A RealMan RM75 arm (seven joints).
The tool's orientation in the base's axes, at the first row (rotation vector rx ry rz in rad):
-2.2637, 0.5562, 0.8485
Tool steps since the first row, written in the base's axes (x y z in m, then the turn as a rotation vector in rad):
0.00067, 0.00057, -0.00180, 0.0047, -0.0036, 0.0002
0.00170, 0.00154, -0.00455, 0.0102, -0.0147, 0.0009
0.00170, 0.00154, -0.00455, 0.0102, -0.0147, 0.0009
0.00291, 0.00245, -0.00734, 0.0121, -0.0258, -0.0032
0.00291, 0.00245, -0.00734, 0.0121, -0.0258, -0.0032
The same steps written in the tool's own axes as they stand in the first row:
0.00163, -0.00002, 0.00116, 0.0037, -0.0003, -0.0046
0.00412, -0.00013, 0.00300, 0.0088, 0.0040, -0.0151
0.00412, -0.00013, 0.00300, 0.0088, 0.0040, -0.0151
0.00677, -0.00029, 0.00474, 0.0147, 0.0124, -0.0212
0.00677, -0.00029, 0.00474, 0.0147, 0.0124, -0.0212

